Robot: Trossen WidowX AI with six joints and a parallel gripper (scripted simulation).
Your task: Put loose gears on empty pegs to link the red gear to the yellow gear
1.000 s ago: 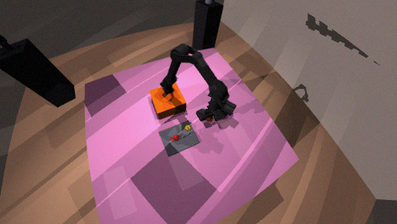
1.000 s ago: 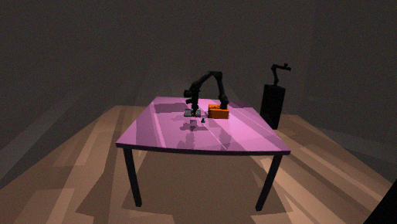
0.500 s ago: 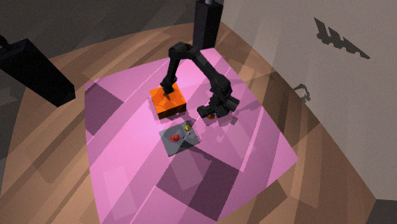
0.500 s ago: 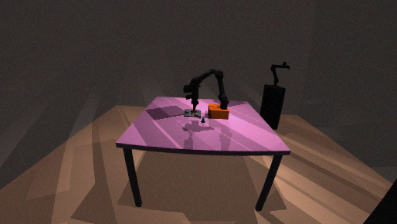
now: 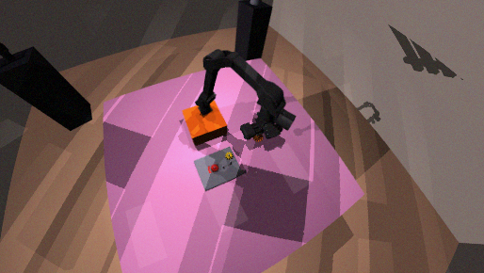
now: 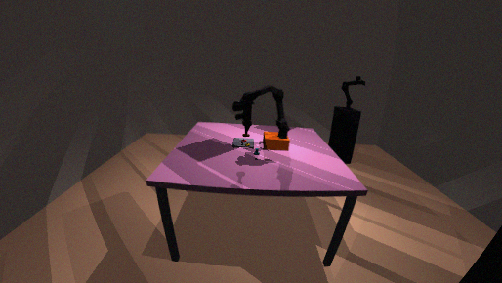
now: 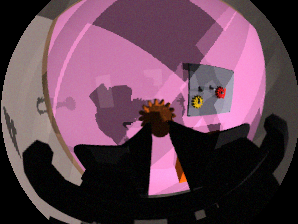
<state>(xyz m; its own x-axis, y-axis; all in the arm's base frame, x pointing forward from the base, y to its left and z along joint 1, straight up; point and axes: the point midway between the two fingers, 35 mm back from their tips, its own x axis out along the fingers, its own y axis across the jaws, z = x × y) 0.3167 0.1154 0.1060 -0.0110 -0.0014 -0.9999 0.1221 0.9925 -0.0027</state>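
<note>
Now: the red gear 20 mm behind my gripper tip, 240 mm to the right of it and 150 mm below it. Also, from my gripper tip: teal gear (80 mm behind, 20 mm to the left, 150 mm below); orange gear (10 mm below); yellow gear (40 mm behind, 140 mm to the right, 150 mm below).
</note>
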